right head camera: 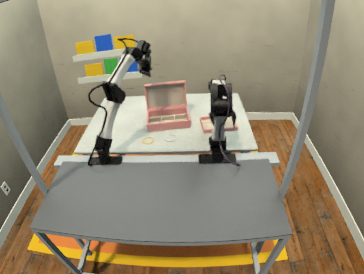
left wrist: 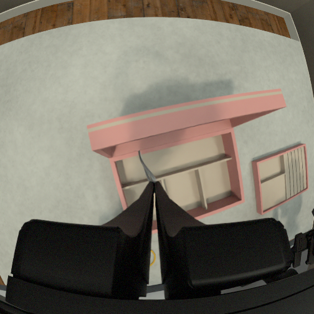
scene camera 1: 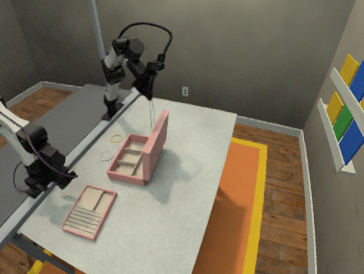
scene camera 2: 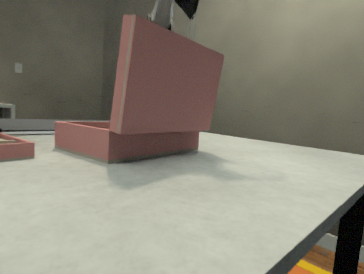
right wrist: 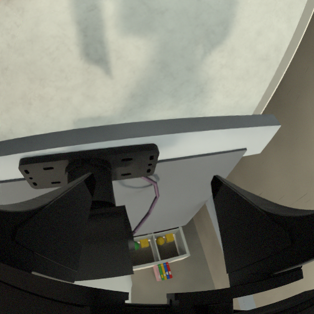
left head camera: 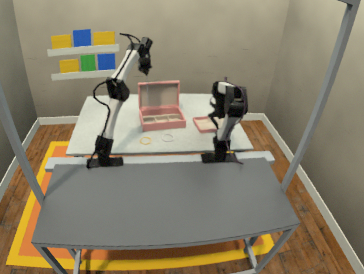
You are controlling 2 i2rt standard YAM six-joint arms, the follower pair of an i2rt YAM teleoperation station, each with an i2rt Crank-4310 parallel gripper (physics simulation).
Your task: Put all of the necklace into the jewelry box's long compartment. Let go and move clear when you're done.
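Frame: origin at the left arm's base, x ahead, y left, z up, level; centimetres.
Seen in the pictures: left gripper, fingertip midpoint: (right head camera: pixel 150 76) (scene camera 1: pixel 151 101) (scene camera 2: pixel 192 17) (left head camera: pixel 147 75); right gripper, fingertip midpoint: (right head camera: pixel 226 130); left arm's base, origin of the base link: (right head camera: pixel 105 161) (scene camera 1: pixel 112 112) (left head camera: pixel 104 163); right arm's base, origin of the base link: (right head camera: pixel 217 159) (left head camera: pixel 219 158).
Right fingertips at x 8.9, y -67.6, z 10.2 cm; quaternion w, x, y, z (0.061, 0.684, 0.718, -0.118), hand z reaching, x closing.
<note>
Offsets run from my right fingertips to a thing's top centre. "*": to the spot under its first point.
My left gripper (left head camera: pixel 145 73) (right head camera: pixel 147 75) (scene camera 1: pixel 150 98) (left wrist: pixel 154 184) is shut on the silver necklace @(dy +41.6, dx +34.0, dz +21.1 cm) (scene camera 1: pixel 152 114) (left wrist: pixel 145 166), which hangs from the fingertips in a narrow double strand. It is high above the open pink jewelry box (left head camera: pixel 164 126) (right head camera: pixel 170 125) (scene camera 1: pixel 125 178) (scene camera 2: pixel 82 141) (left wrist: pixel 237 172). In the left wrist view the strand overlies the left part of the long compartment (left wrist: pixel 195 152), along the lid side; how high its lower end hangs is unclear. My right gripper (right wrist: pixel 153 177) is open and empty, held near its own arm's base.
The raised lid @(* dy +29.3, dx +40.2, dz +8.1 cm) (scene camera 1: pixel 156 145) (scene camera 2: pixel 170 80) (left wrist: pixel 185 117) stands along the compartment's back side. A pink divided tray @(dy +1.2, dx +20.3, dz -7.3 cm) (scene camera 1: pixel 105 216) (left wrist: pixel 258 187) lies beside the box. A gold ring @(dy +44.5, dx +8.0, dz -9.6 cm) (scene camera 1: pixel 116 142) and a silver ring @(dy +31.3, dx +9.5, dz -9.4 cm) (scene camera 1: pixel 106 160) lie in front of the box.
</note>
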